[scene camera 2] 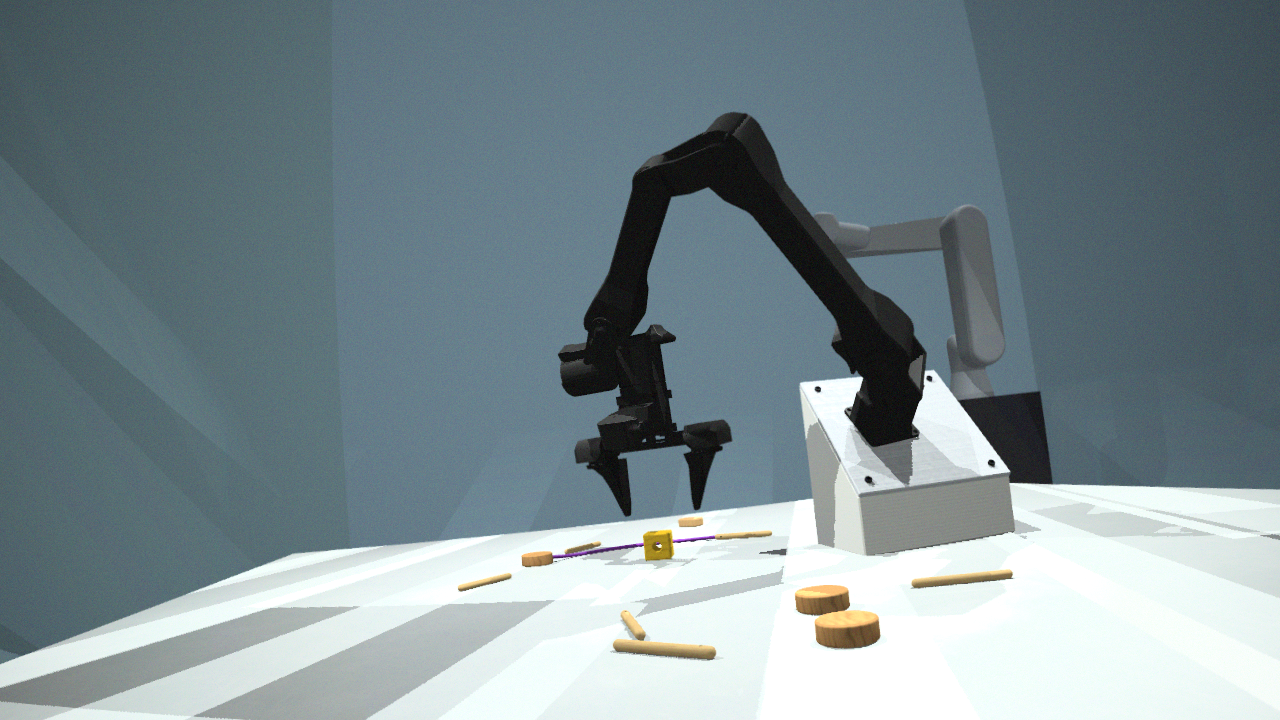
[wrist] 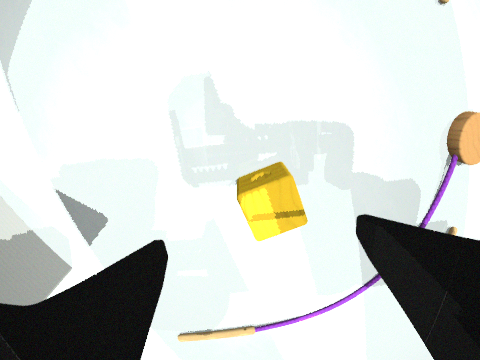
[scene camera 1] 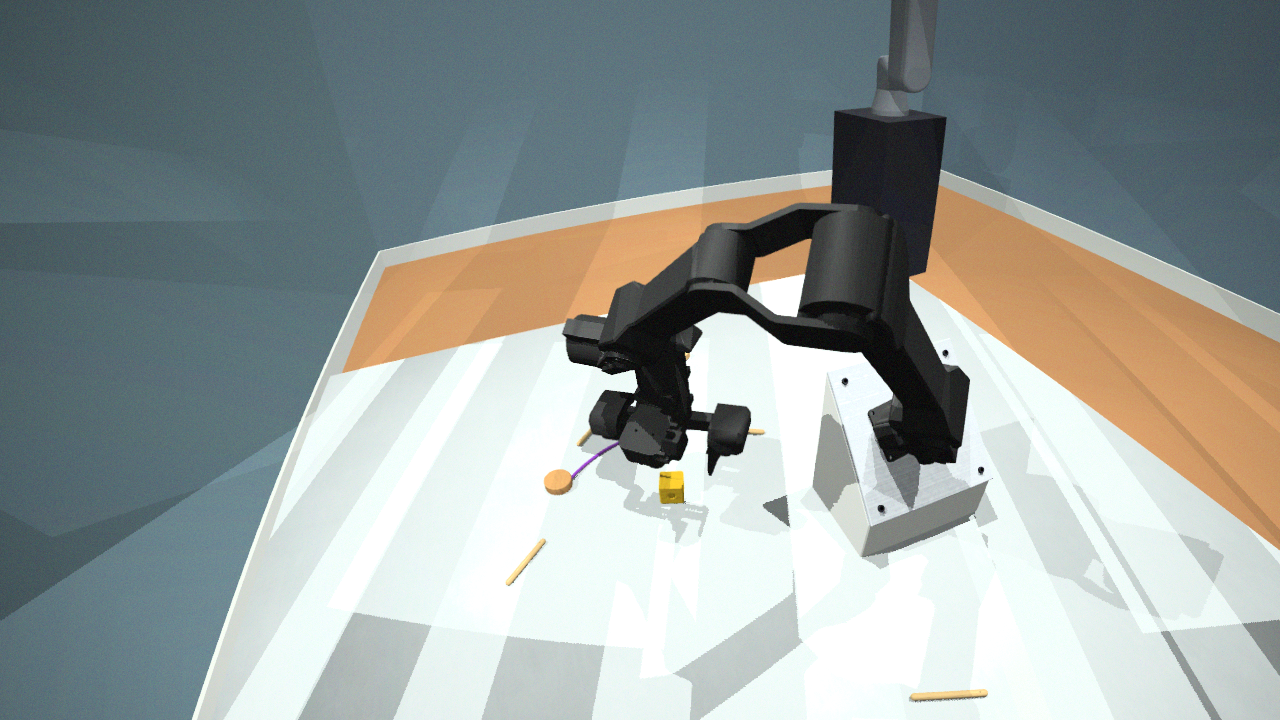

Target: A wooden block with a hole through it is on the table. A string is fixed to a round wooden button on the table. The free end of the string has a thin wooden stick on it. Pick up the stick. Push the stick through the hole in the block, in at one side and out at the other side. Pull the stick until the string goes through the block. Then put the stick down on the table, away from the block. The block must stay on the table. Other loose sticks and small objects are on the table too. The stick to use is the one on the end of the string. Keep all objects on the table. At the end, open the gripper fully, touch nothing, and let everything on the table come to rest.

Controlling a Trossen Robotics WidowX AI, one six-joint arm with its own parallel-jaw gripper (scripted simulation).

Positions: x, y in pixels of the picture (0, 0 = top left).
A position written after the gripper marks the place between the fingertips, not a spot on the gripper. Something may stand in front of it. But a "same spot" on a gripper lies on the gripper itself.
gripper: scene camera 2 662, 512; wrist; scene camera 1
yellow block: scene camera 2 665, 537; wrist; scene camera 1
same spot on yellow block: (wrist: 269, 198) = (scene camera 1: 670, 483)
same spot on gripper: (scene camera 1: 713, 457) = (wrist: 73, 295)
